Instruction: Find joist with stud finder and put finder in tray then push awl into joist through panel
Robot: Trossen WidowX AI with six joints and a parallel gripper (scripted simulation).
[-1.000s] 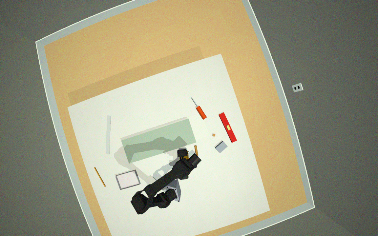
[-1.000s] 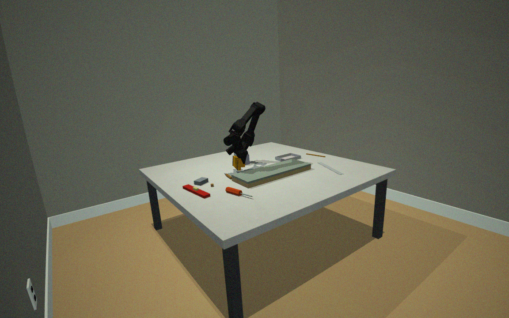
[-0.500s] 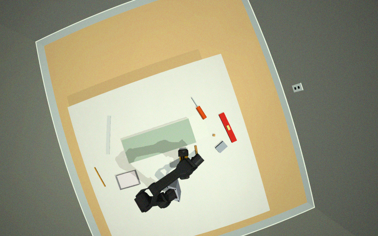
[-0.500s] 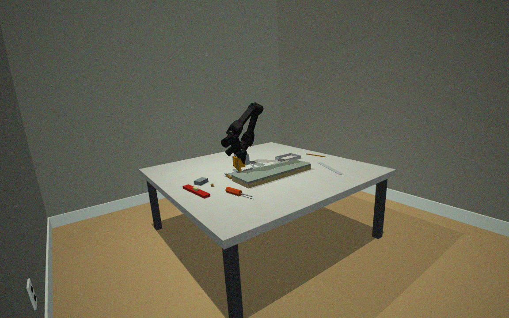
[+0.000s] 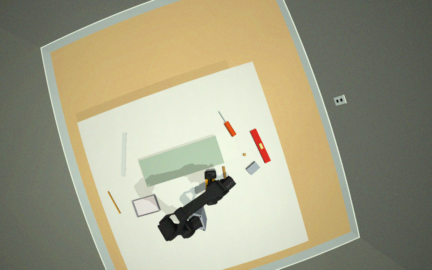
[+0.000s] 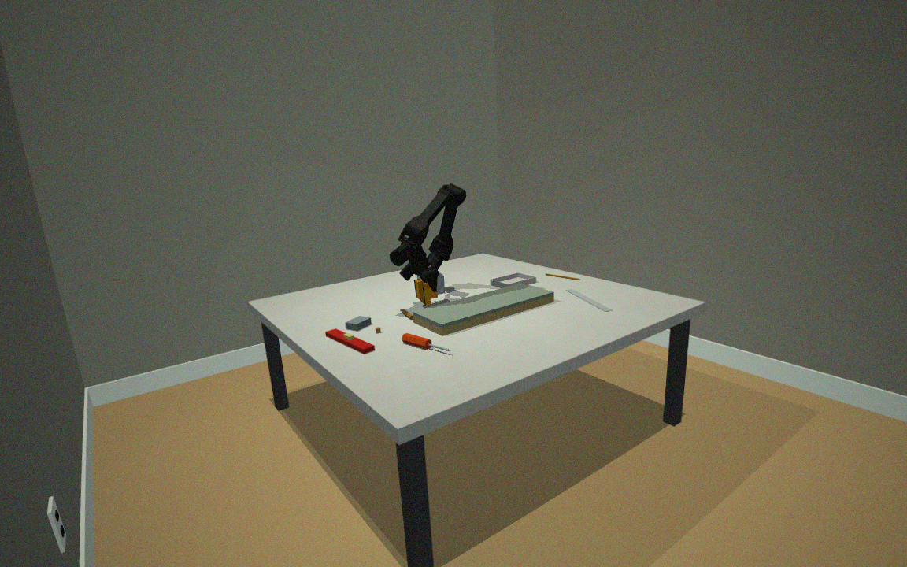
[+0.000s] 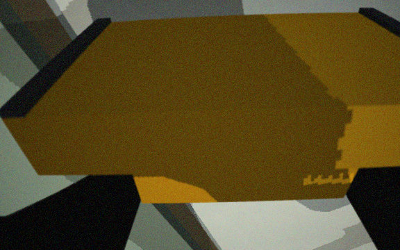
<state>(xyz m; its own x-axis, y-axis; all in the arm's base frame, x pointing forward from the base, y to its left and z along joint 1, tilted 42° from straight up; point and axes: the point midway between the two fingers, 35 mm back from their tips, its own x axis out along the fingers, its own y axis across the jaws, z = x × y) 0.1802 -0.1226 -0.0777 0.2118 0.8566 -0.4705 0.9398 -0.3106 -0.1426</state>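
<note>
The yellow stud finder is 20 mm behind my gripper tip. The rest, counted from my gripper tip: awl: 110 mm to the right, 70 mm below, 20 mm behind; then grey block: 300 mm to the right, 60 mm below, 30 mm behind; then small brown cube: 280 mm to the right, 70 mm below, 70 mm ahead.
</note>
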